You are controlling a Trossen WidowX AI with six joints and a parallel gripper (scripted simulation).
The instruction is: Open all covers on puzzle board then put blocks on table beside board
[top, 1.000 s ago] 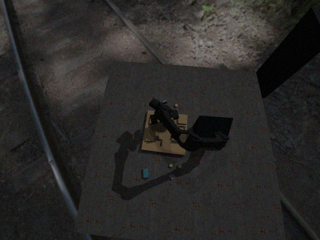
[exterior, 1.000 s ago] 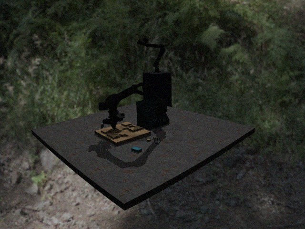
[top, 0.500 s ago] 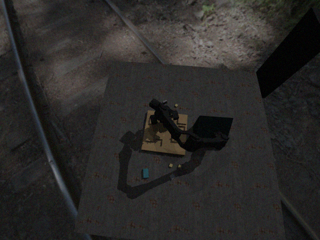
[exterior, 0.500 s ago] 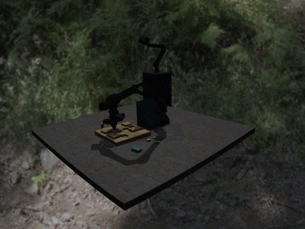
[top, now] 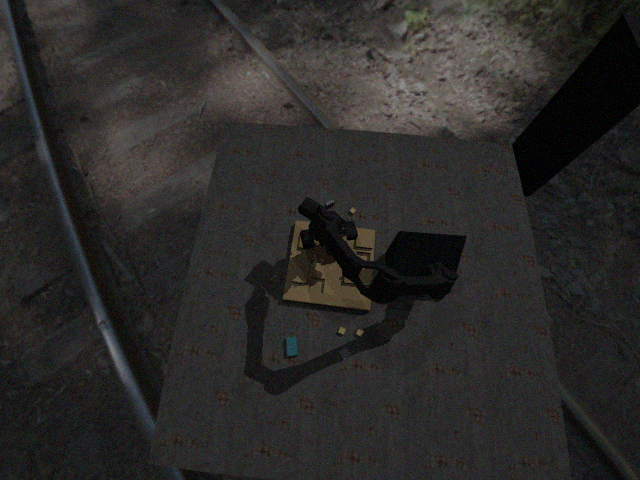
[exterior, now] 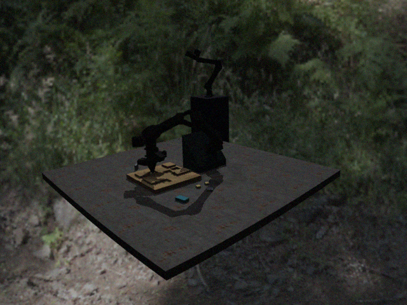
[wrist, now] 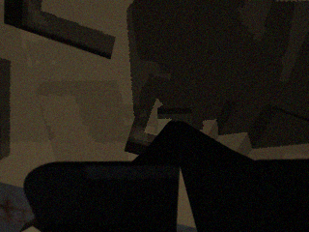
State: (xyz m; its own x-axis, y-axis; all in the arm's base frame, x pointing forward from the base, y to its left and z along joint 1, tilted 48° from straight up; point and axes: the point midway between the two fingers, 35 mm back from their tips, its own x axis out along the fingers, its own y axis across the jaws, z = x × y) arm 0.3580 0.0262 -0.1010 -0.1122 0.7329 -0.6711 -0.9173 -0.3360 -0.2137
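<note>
My gripper tip is now 3 cm past the tan puzzle board and 5 cm to the right of it. From my gripper tip the other things lie so: teal block: 6 cm ahead, 37 cm to the left, 1 cm below.
</note>
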